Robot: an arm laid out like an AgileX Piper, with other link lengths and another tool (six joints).
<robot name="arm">
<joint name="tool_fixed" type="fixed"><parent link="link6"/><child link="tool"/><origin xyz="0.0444 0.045 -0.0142" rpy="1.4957 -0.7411 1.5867"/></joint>
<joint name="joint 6" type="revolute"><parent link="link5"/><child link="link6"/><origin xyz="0.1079 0 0.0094" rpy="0 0 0"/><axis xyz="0.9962 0 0.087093"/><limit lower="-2.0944" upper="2.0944"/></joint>
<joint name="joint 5" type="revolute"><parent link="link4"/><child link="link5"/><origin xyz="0 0 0" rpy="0 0 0"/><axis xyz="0 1 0"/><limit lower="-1.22" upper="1.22"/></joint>
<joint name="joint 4" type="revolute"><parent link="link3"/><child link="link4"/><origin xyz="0.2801 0 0.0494" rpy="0 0 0"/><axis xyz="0.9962 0 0.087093"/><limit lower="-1.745" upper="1.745"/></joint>
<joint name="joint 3" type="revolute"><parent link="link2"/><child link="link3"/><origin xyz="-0.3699 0 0.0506" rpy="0 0 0"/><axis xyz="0 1 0"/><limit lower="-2.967" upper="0"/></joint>
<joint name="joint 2" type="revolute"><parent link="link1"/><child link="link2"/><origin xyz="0 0 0" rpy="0 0 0"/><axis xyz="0 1 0"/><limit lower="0" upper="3.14"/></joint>
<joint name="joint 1" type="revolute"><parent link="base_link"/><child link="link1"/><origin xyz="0 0 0.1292" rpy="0 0 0"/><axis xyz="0 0 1"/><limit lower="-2.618" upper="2.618"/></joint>
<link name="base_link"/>
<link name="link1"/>
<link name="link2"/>
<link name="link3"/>
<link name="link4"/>
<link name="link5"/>
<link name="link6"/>
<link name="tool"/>
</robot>
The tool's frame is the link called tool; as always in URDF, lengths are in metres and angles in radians.
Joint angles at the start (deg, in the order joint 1, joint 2, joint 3, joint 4, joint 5, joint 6):
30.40, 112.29, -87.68, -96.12, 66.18, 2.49
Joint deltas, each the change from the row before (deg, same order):
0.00, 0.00, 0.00, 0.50, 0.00, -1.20
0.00, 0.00, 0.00, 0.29, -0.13, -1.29
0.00, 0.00, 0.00, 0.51, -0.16, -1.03
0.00, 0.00, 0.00, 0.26, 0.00, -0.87
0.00, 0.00, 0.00, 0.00, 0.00, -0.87
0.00, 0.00, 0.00, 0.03, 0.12, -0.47
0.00, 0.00, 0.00, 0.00, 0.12, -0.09
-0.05, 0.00, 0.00, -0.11, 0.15, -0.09
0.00, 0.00, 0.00, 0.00, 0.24, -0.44
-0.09, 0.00, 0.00, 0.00, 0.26, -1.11
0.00, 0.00, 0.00, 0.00, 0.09, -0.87
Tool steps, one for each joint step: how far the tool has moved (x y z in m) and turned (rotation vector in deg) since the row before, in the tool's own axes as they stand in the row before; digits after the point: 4 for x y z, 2 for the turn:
0.0001, -0.0012, -0.0004, 0.27, 0.33, -1.01
-0.0002, -0.0007, -0.0002, 0.03, 0.28, -1.18
0.0005, -0.0008, -0.0003, 0.15, 0.45, -0.83
-0.0001, -0.0007, -0.0002, 0.12, 0.18, -0.77
-0.0007, -0.0003, 0.0000, -0.04, 0.00, -0.87
-0.0005, -0.0005, 0.0000, 0.09, -0.05, -0.46
-0.0003, -0.0003, 0.0000, 0.09, -0.08, -0.09
-0.0007, -0.0005, 0.0004, 0.09, -0.19, -0.14
-0.0007, -0.0007, -0.0001, 0.17, -0.15, -0.45
-0.0015, -0.0014, 0.0006, 0.24, -0.19, -1.12
-0.0008, -0.0005, 0.0000, 0.03, -0.05, -0.87

